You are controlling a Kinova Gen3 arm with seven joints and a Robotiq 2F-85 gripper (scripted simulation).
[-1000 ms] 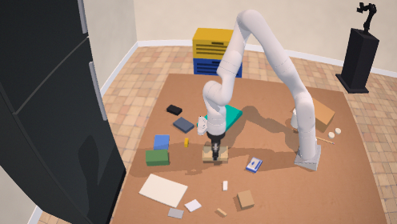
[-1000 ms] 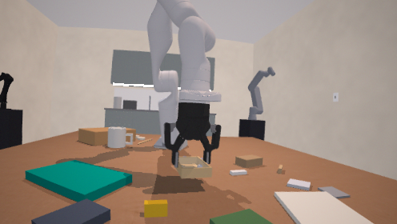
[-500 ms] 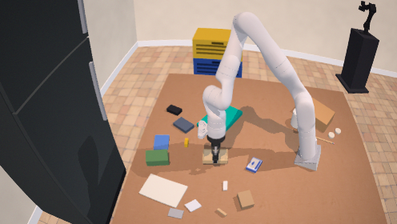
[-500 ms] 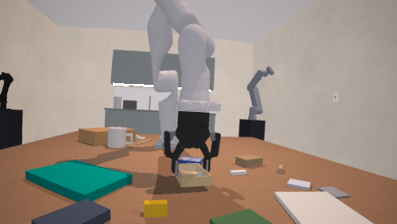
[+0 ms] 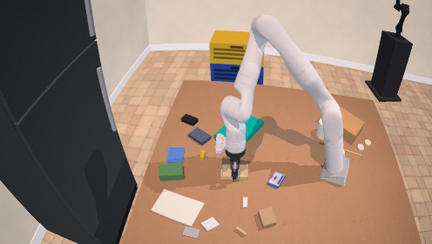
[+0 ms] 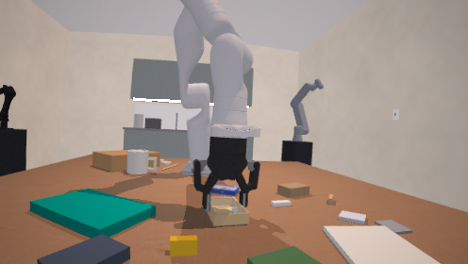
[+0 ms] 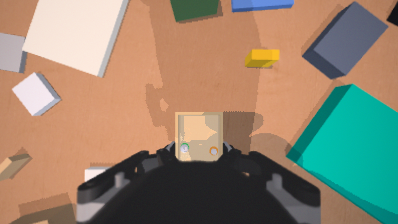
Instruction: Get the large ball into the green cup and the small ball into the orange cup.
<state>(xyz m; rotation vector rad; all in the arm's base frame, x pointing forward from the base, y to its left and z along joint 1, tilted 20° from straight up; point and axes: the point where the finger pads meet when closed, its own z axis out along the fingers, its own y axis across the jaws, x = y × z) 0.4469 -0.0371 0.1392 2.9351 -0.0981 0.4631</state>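
My hand is 20 mm above the covered wooden puzzle. From my hand the other things lie so: yellow block: 130 mm ahead, 110 mm to the right, 10 mm below; teal slab: 260 mm to the right, 50 mm behind, 20 mm below; green block: 260 mm ahead, 10 mm to the right, 10 mm below.
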